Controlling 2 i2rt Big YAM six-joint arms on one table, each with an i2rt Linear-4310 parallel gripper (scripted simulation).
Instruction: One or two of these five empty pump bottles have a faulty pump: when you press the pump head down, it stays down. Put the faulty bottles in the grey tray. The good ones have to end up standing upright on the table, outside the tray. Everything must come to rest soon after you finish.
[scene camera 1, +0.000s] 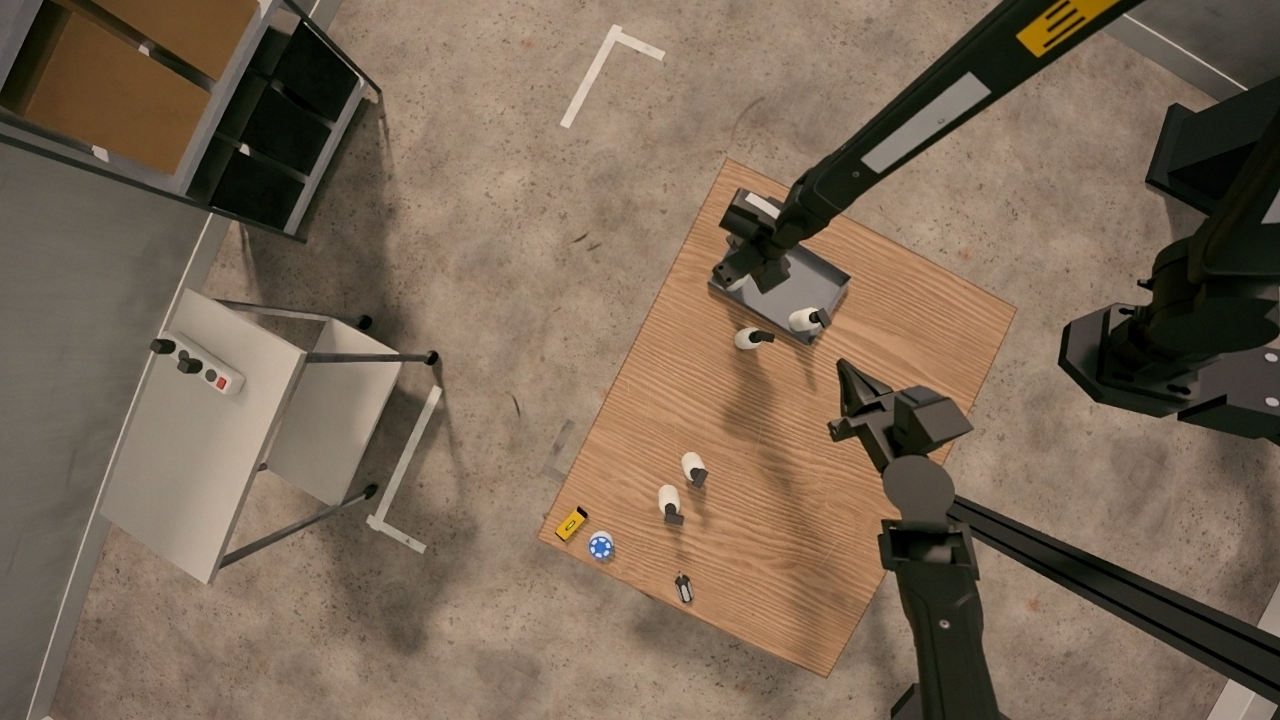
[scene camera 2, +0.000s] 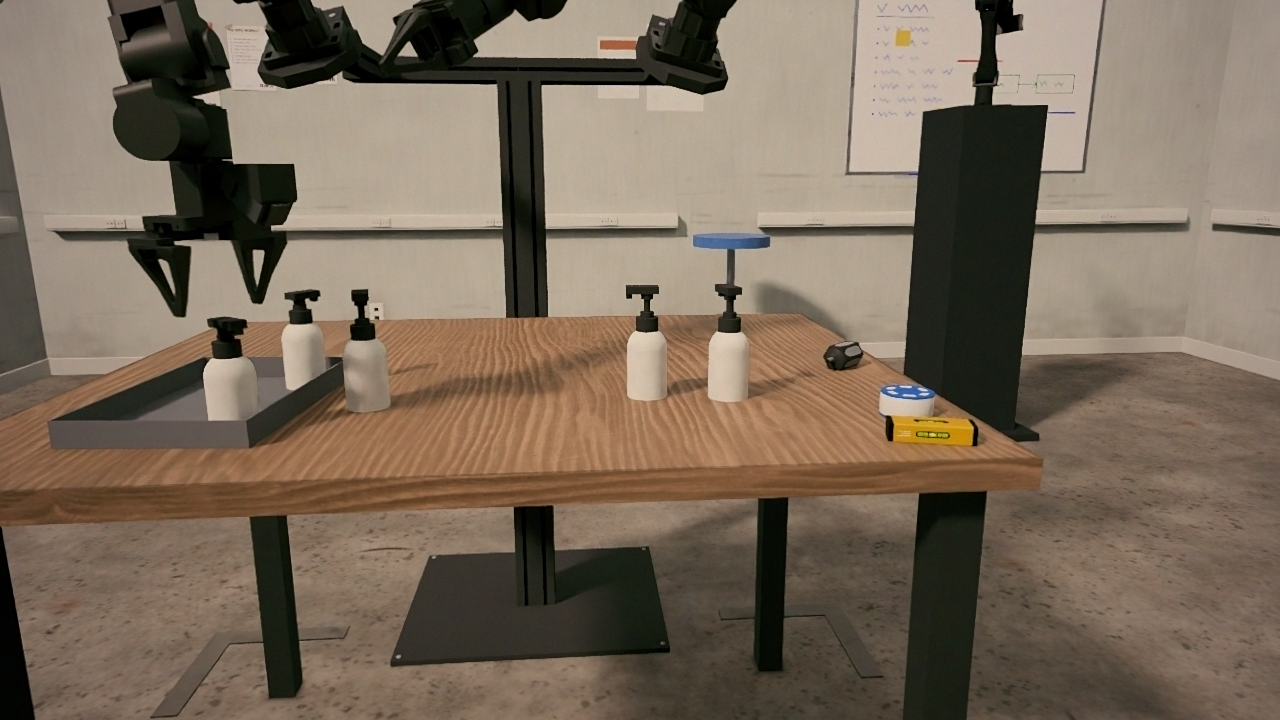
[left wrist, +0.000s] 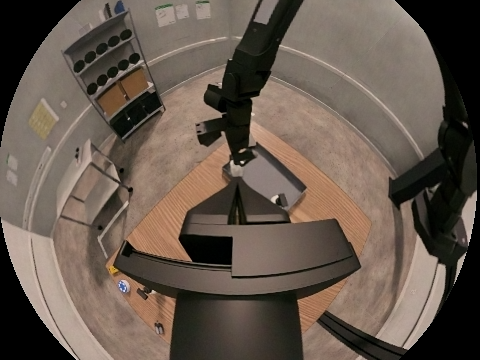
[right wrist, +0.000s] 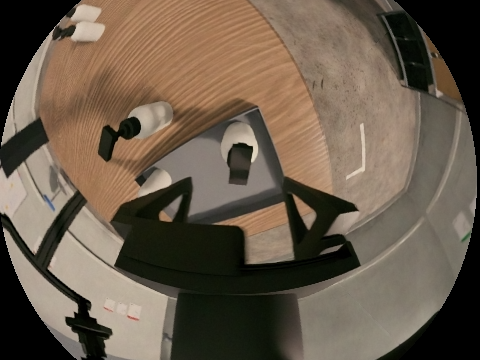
Observation:
In view: the left gripper (scene camera 2: 382, 69), the right gripper (scene camera 2: 220, 310) and a grey tray (scene camera 2: 169, 411).
The grey tray is seen too in scene camera 1 (scene camera 1: 816, 283), in the left wrist view (left wrist: 266, 174) and in the right wrist view (right wrist: 213, 200). The left gripper shows as well in scene camera 1 (scene camera 1: 838, 360) and in the left wrist view (left wrist: 237, 182). The right gripper is seen too in scene camera 1 (scene camera 1: 747, 267) and in the right wrist view (right wrist: 237, 182).

